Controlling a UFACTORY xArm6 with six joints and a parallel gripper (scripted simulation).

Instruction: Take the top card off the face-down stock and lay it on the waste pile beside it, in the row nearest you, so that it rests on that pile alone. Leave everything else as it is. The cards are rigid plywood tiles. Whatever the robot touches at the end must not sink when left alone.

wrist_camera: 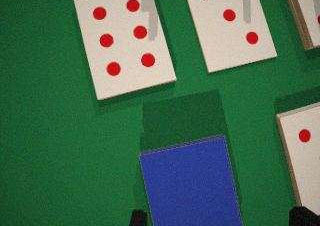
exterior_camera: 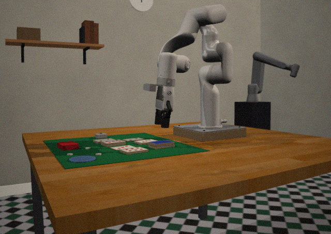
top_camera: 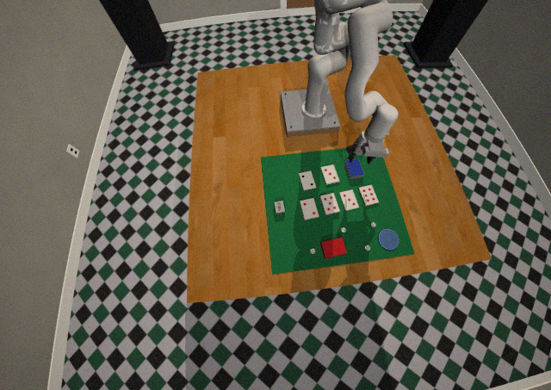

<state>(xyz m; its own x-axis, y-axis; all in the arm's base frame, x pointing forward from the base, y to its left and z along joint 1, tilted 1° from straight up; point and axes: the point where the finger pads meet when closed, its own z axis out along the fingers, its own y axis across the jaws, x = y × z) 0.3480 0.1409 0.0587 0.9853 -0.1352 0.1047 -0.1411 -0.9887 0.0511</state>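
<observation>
Right now the black-pip card is 40 mm ahead of my hand, 230 mm to the right of it and 100 mm below it. Round my hand: grey block: 150 mm ahead, 370 mm to the right, 80 mm below; then red block: 350 mm ahead, 170 mm to the right, 90 mm below.
</observation>
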